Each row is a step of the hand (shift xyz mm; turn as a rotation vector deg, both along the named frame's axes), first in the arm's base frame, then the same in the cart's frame.
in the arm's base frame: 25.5 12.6 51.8 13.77 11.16 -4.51
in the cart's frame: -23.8 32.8 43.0 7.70 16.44 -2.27
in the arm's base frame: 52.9 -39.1 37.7 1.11 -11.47 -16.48
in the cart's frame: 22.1 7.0 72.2 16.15 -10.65 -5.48
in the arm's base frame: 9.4 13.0 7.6 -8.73 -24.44 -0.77
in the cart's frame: -4.0 17.0 3.4 3.96 -24.50 7.62
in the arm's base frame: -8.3 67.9 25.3 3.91 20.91 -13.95
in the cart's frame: -47.4 51.6 -20.2 4.33 16.70 -18.70
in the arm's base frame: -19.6 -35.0 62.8 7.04 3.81 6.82
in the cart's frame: -42.4 -30.2 53.3 -1.60 8.24 6.34
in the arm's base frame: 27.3 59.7 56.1 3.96 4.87 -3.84
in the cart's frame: -42.9 71.3 23.1 3.34 5.66 -3.31
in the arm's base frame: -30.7 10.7 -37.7 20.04 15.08 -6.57
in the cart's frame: 2.4 -15.7 -47.2 11.63 23.01 -2.72
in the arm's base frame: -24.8 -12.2 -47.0 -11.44 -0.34 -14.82
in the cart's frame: 20.9 -31.4 -39.4 3.00 -9.35 -15.94
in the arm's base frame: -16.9 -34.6 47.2 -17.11 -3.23 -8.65
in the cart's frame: -30.2 -30.5 43.2 -3.74 -14.17 -12.78
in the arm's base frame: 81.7 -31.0 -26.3 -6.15 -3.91 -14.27
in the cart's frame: 81.0 21.7 36.0 7.28 -8.85 -11.20
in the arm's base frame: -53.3 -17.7 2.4 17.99 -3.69 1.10
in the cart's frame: -28.9 -45.9 -14.9 11.98 8.21 11.29
